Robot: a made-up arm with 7 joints. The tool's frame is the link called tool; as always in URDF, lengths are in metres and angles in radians. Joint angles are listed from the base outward.
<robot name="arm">
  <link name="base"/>
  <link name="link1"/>
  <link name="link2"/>
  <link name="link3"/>
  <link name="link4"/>
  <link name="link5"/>
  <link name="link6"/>
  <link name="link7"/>
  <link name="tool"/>
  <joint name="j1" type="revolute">
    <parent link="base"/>
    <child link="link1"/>
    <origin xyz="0 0 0.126" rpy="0 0 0"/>
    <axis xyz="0 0 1"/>
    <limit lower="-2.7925" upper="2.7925"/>
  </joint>
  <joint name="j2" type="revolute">
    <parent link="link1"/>
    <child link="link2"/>
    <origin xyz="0 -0.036 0.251" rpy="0 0 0"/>
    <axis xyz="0 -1 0"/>
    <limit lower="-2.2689" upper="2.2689"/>
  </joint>
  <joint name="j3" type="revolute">
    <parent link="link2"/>
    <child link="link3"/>
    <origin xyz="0 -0.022 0.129" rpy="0 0 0"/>
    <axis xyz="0 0 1"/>
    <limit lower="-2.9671" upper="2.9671"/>
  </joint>
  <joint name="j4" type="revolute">
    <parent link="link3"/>
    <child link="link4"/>
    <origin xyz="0.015 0.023 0.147" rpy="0 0 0"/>
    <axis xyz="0 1 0"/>
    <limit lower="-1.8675" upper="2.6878"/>
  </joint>
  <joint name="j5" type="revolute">
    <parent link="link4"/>
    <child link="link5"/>
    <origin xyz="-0.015 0.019 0.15" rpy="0 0 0"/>
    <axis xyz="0 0 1"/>
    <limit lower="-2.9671" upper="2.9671"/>
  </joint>
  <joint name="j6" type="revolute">
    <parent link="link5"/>
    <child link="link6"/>
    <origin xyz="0 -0.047 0.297" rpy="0 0 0"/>
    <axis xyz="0 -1 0"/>
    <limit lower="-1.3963" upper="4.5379"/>
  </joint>
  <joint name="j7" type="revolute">
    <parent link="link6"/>
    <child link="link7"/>
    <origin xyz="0.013 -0.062 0.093" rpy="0 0 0"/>
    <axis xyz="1 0 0"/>
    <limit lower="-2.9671" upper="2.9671"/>
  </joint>
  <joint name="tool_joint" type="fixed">
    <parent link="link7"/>
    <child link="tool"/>
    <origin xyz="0 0 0" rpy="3.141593 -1.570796 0"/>
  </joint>
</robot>
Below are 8 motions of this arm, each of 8 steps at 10 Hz.
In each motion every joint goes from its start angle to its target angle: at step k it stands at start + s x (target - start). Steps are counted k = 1, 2, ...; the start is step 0. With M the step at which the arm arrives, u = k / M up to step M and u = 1 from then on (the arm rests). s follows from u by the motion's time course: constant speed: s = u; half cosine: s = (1 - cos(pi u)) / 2; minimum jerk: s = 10 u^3 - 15 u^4 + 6 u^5.
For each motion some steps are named. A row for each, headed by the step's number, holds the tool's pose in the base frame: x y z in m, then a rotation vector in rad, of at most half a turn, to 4 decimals.
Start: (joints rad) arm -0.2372 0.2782 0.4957 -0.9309 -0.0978 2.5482 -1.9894
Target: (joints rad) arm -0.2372 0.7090 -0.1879 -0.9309 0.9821 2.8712 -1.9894
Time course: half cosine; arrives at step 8
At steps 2, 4, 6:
2: -0.4536 -0.1459 0.7050 -1.2460 -2.0736 0.8653
4: -0.4991 -0.0641 0.6740 -1.6880 -2.1267 1.0461
6: -0.5291 0.0272 0.6384 2.0322 1.9910 -1.2343

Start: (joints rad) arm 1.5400 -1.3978 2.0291 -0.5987 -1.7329 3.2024 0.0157
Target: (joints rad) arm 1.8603 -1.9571 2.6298 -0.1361 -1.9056 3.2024 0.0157
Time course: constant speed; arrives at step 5
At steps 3, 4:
3: 0.1656 0.5845 0.1860 -0.6365 0.1524 -1.6881
4: 0.1016 0.5828 0.1233 -0.7553 0.1238 -1.5651

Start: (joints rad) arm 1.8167 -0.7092 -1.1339 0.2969 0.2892 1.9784 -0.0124
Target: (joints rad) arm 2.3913 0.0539 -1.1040 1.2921 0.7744 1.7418 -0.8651
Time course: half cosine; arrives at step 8
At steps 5, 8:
5: 0.2437 0.3910 0.8956 -0.8721 -0.5619 -2.0084
8: 0.2762 0.4217 0.7860 -1.1391 -0.7203 -1.7392

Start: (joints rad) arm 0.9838 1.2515 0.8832 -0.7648 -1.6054 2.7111 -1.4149
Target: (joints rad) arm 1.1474 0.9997 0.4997 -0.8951 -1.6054 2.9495 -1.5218
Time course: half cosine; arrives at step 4
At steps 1, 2, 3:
1: -0.0781 -0.5689 0.2595 0.1330 -2.3491 0.2922
2: -0.0739 -0.5571 0.2794 0.1924 -2.1972 0.1513
3: -0.0730 -0.5446 0.3023 0.2102 -2.0452 0.0184

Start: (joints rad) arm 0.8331 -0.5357 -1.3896 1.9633 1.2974 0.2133 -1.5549
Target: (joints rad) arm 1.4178 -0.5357 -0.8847 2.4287 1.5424 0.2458 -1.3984
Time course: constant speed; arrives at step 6
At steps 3, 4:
3: 0.4160 -0.0884 0.1848 -2.2225 -0.7528 -0.3256
4: 0.3788 -0.0322 0.1511 -2.1565 -0.7744 -0.1655

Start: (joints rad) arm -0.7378 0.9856 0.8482 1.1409 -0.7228 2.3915 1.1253
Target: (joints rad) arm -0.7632 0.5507 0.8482 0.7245 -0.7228 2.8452 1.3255
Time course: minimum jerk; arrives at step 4
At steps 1, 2, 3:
1: -0.1485 0.3614 0.8690 -0.1146 -1.6032 -2.2086
2: -0.1424 0.2950 0.9203 0.0606 -1.5842 -2.0149
3: -0.1267 0.2184 0.9629 0.2372 -1.5834 -1.8486

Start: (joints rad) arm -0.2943 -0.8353 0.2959 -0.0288 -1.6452 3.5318 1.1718
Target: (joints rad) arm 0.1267 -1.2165 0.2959 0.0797 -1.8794 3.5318 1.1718
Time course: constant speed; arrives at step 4
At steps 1, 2, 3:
1: 0.4183 -0.1398 0.8479 -0.3055 -2.0121 -1.7043
2: 0.4805 -0.0903 0.7999 -0.3331 -1.9386 -1.5616
3: 0.5312 -0.0293 0.7462 -0.3541 -1.8770 -1.4048

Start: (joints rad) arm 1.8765 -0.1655 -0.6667 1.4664 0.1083 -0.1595 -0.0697
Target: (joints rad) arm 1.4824 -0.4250 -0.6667 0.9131 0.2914 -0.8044 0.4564
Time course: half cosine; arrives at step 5
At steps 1, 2, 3, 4, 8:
1: 0.3113 0.5496 0.6255 2.4894 1.7072 -0.2782
2: 0.3486 0.5355 0.6499 2.6052 1.4156 -0.3672
3: 0.3879 0.5142 0.6771 2.6838 1.0616 -0.4663
4: 0.4144 0.4949 0.6963 2.6990 0.7869 -0.5352
8: 0.4233 0.4872 0.7029 2.6942 0.6858 -0.5584

